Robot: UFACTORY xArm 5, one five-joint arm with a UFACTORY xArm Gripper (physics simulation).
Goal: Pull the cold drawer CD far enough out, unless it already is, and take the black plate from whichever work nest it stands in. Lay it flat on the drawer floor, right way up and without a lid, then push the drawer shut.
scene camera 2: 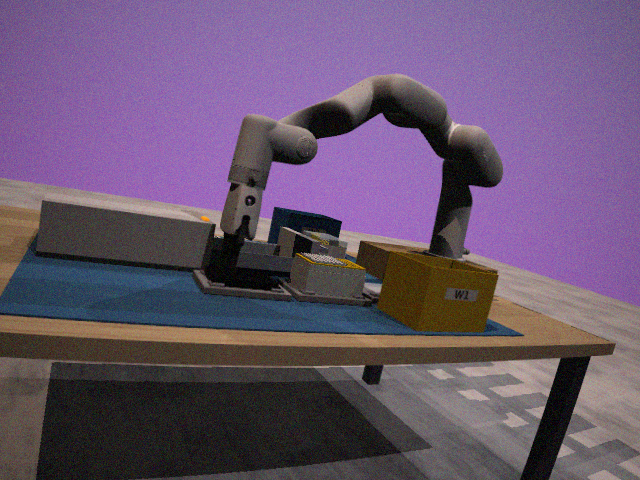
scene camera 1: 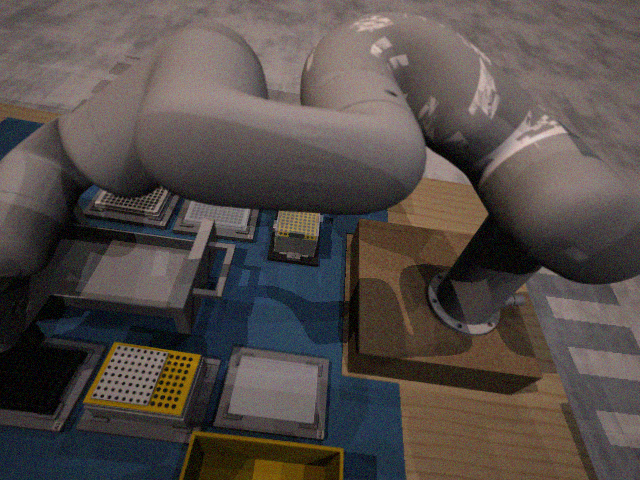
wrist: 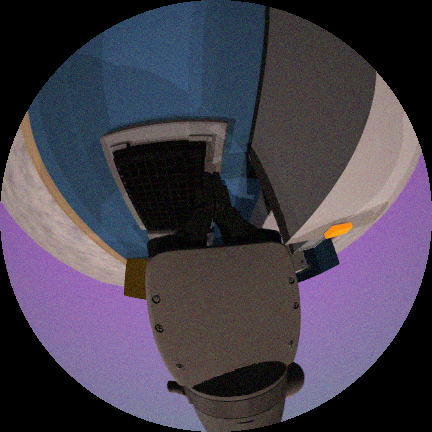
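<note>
The black plate sits low in a grey work nest; no lid shows on it. My gripper is shut and empty. It points down, its tips low at the plate's edge nearest the cabinet; I cannot tell whether they touch. In scene camera 1 the arm and the view's edge hide the fingertips. The cold drawer stands pulled out, its handle towards the robot base. No plate shows on the visible drawer floor.
The grey cabinet stands beside the gripper. A yellow-topped rack stands next to the black plate's nest, then a white plate. The yellow bin W1 is near the front edge. Plates stand beyond the drawer.
</note>
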